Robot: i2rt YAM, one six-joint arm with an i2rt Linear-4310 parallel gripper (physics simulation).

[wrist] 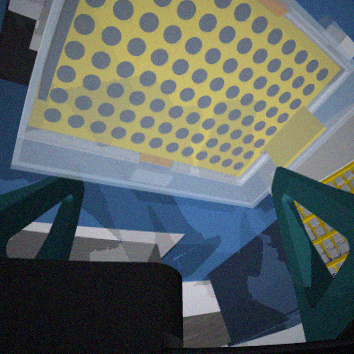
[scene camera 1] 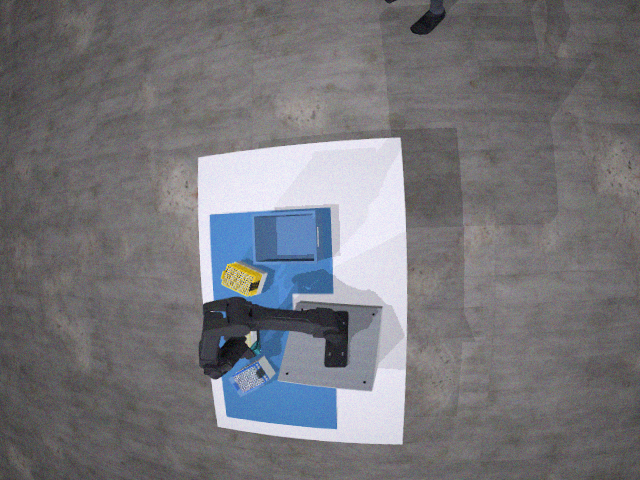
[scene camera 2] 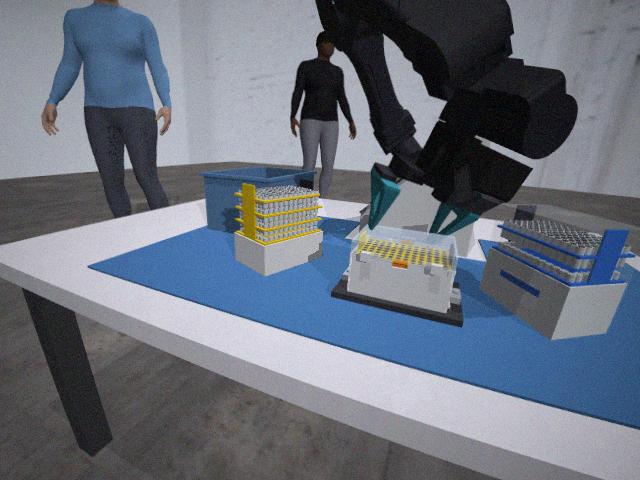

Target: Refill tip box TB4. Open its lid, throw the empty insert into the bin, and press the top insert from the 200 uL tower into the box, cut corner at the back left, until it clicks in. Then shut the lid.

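The tip box TB4 [scene camera 2: 400,279] stands on a dark base plate, its clear lid [scene camera 2: 444,241] [wrist: 200,192] shut. Under the lid lies the yellow insert [scene camera 2: 408,251] [wrist: 170,85] with its grid of holes. My gripper [scene camera 2: 402,227] [wrist: 177,177] is open and empty; its teal fingers are wide apart, above and behind the box in the scene camera 2 view. In the scene camera 1 view the arm largely hides the box. The yellow tip tower [scene camera 1: 241,279] [scene camera 2: 286,217] stands on a white base beside the box. The blue bin [scene camera 1: 284,237] [scene camera 2: 222,201] stands behind the yellow tower.
A tower with blue inserts [scene camera 1: 250,377] [scene camera 2: 558,253] stands on the other side of the box. A grey plate [scene camera 1: 361,356] carries the arm's base. A blue mat [scene camera 1: 289,408] [scene camera 2: 217,289] lies on the white table [scene camera 1: 232,180]. Two people stand beyond the table.
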